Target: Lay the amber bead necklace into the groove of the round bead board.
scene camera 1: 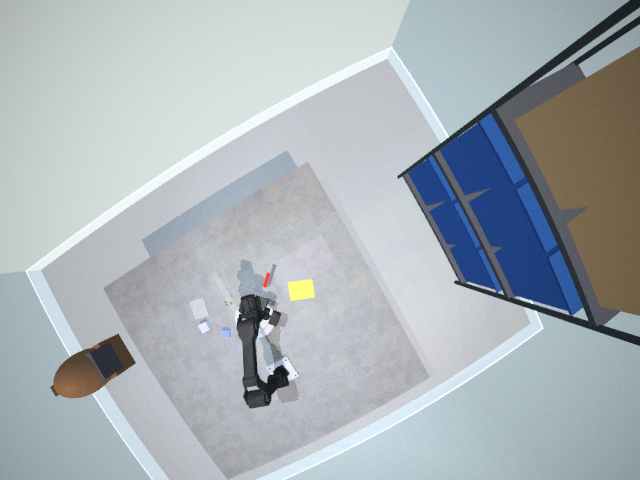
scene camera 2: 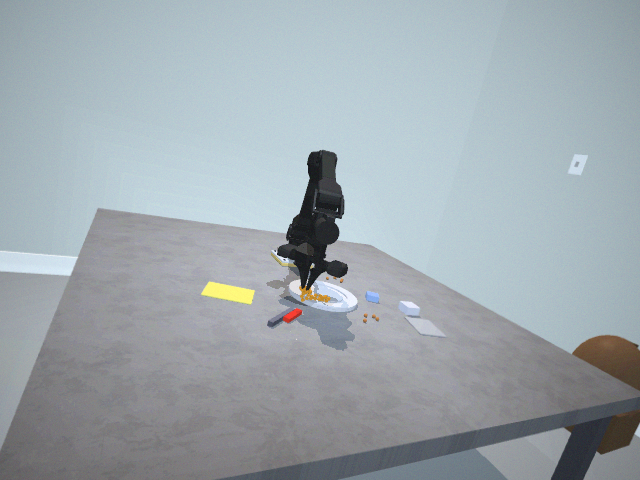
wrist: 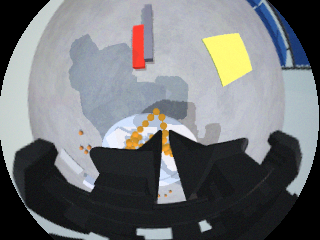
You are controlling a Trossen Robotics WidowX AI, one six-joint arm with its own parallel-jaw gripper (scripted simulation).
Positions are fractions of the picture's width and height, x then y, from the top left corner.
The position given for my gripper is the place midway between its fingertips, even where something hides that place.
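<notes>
My gripper (scene camera 2: 0.48,0.60), visible also at (wrist: 0.51,0.56). Yellow sheet (scene camera 2: 0.34,0.61), likewise at (wrist: 0.71,0.23).
</notes>
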